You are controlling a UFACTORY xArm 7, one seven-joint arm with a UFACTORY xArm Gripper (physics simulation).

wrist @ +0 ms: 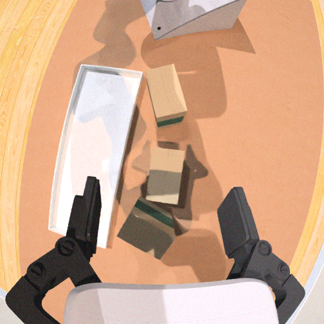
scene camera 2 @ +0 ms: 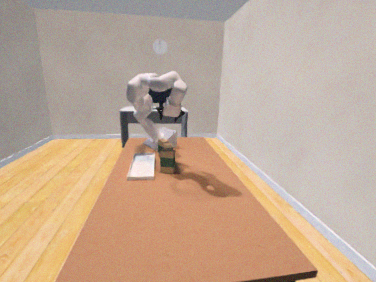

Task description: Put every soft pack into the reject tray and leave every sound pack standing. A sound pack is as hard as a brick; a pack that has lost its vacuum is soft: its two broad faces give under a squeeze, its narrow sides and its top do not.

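Pixels of known places: gripper, fingertip midpoint: point(scene camera 2: 167, 119); arm's base at its link origin: point(scene camera 2: 157, 138).
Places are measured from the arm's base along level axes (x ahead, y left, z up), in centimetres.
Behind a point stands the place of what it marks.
Note:
Three beige packs with dark green bands stand in an uneven row beside the tray. In the wrist view the far pack point(wrist: 166, 92) is at the top, the middle pack point(wrist: 166, 172) is near the centre and partly shaded, and the near pack point(wrist: 147, 232) is turned at an angle close below it. In the scene view the near pack point(scene camera 2: 167, 161) {x 57.6, y 10.7, z 1.1 cm} partly hides the packs behind it. The white reject tray point(scene camera 2: 143, 167) {x 49.7, y -5.1, z -6.3 cm} point(wrist: 90, 150) lies left of the row and holds no pack. My gripper point(scene camera 2: 170, 118) {x 44.9, y 10.5, z 24.8 cm} point(wrist: 165, 195) is open and empty, high above the middle pack. Softness cannot be seen.
A pale grey angular block point(wrist: 200, 20) stands beyond the far pack. The brown table point(scene camera 2: 185, 225) {x 104.9, y 19.1, z -6.6 cm} point(wrist: 270, 135) carries the packs and tray, with arm shadows across it. A grey desk point(scene camera 2: 124, 127) stands behind the arm.

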